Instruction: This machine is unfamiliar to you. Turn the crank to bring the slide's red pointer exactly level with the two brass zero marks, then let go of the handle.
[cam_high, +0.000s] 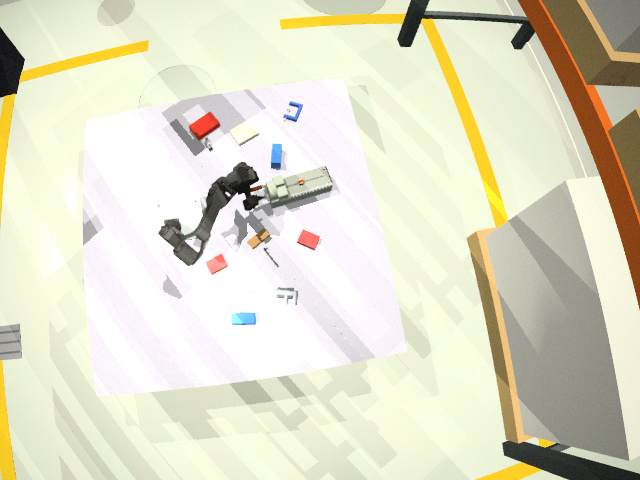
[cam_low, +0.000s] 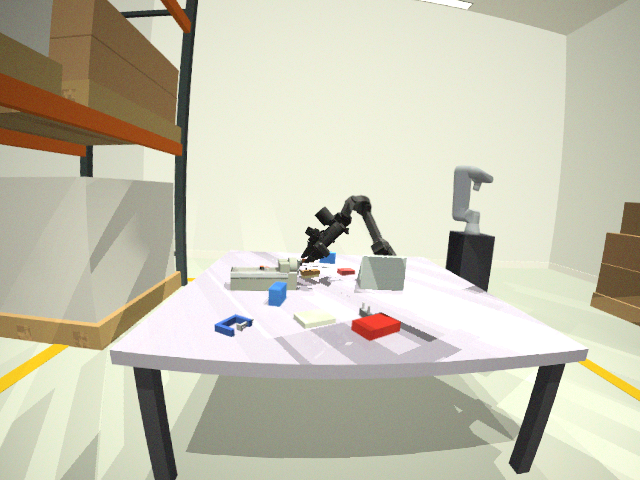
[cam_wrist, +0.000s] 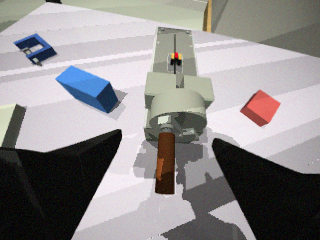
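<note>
Right now my gripper tip is 10 mm to the left of the crank and 10 mm above it. Also, from my gripper tip: red pointer (160 mm ahead, 20 mm to the left, 30 mm below); then orange-brown crank handle (20 mm behind); then brown block (30 mm behind, 180 mm to the right, 100 mm below).
</note>
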